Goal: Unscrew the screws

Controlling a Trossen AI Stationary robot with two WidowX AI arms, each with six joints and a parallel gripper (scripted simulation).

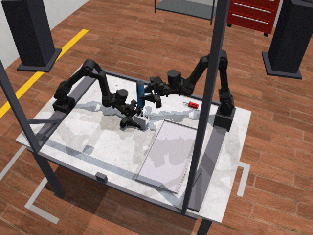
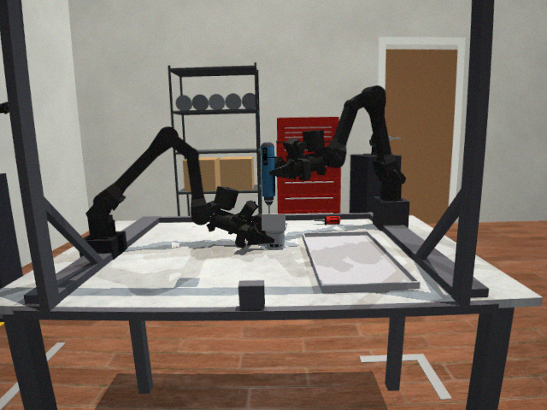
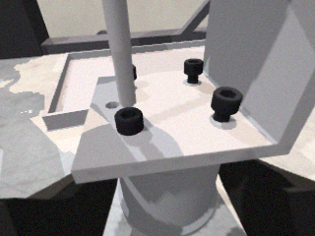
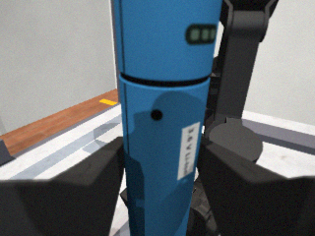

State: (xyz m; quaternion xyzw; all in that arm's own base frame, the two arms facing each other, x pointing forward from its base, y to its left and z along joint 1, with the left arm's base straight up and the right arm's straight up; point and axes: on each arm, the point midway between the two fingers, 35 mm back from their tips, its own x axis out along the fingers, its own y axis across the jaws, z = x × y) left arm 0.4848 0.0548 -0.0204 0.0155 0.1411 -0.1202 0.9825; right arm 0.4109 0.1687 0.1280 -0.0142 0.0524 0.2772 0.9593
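Right now the joint module is 3 cm to the right of my left hand, 1 cm below it and 1 cm behind it. Round my left hand: screwdriver bit 6 cm above, 1 cm to the right, 1 cm ahead; grey bracket 4 cm above, 2 cm to the right, 1 cm behind; shallow tray 19 cm to the right, 18 cm behind, 3 cm below.
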